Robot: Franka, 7 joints.
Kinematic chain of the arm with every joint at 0, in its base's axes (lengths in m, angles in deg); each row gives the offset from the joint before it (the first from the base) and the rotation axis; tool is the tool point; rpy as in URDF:
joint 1: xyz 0 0 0.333 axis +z
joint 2: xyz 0 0 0 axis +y
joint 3: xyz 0 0 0.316 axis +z
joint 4: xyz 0.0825 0 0 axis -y
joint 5: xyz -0.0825 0 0.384 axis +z
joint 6: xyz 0 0 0 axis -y
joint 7: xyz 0.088 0 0 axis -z
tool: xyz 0 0 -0.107 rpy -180 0 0
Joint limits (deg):
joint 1: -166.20..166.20
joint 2: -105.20..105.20
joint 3: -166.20..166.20
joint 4: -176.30..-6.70
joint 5: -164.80..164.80
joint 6: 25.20..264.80
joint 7: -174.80..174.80
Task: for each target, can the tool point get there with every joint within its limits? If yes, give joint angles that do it. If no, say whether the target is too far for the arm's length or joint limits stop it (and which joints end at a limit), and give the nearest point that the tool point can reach.
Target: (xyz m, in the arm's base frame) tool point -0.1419 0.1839 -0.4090
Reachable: no: joint limits stop it (at a limit: joint 2) | nearest point -0.1446 0.1874 -0.3587 | short by 0.050 m
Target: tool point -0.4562 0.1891 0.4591
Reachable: yes | joints -116.94 -36.55 -66.56 -125.26 -68.51 90.46 92.18
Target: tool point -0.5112 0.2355 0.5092
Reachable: yes | joints 59.14 -63.11 80.94 -119.82 85.91 157.50 119.33
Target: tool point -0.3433 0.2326 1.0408
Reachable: yes | joints -5.17 -60.83 22.81 -60.22 -37.95 150.04 -53.21
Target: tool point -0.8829 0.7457 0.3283
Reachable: no: too far | nearest point -0.6554 0.5536 0.3295 | short by 0.298 m
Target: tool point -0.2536 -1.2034 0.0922
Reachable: no: too far | nearest point -0.1736 -0.8238 0.1682 | short by 0.395 m
